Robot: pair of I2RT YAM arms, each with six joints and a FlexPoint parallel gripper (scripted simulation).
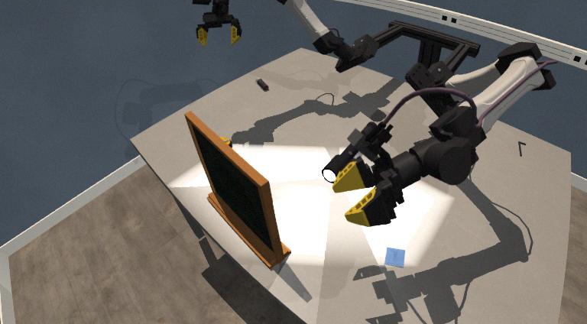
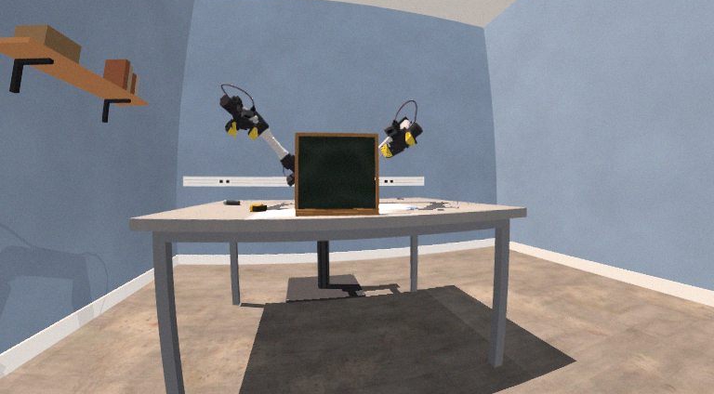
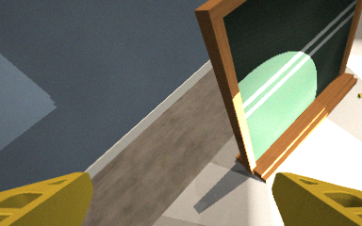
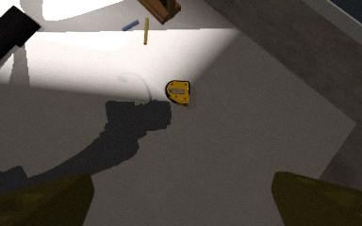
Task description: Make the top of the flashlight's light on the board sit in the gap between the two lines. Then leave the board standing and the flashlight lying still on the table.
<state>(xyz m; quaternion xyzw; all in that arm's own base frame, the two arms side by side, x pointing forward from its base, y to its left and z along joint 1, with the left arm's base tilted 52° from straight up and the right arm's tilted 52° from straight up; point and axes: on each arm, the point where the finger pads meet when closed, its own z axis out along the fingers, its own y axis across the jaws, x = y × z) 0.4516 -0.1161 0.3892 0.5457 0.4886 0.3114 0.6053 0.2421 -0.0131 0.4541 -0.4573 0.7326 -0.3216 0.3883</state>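
Observation:
Right now the black flashlight is 31 cm behind my left hand, 24 cm below it and 23 cm to the right of it. Also, from my left hand: wood-framed board: 25 cm to the right, 12 cm below, 9 cm ahead; yellow chalk stick: 39 cm to the right, 26 cm below, 1 cm ahead; blue chalk stick: 35 cm to the right, 26 cm below, 1 cm behind.
The wood-framed board is 43 cm to the left of my right hand, 23 cm ahead of it and 19 cm below it. From my right hand the other things lie so: yellow chalk stick: 33 cm below, 29 cm to the left, 16 cm ahead; then blue chalk stick: 33 cm below, 32 cm to the left, 14 cm ahead; then black tape measure: 32 cm below, 10 cm ahead, 9 cm to the left.

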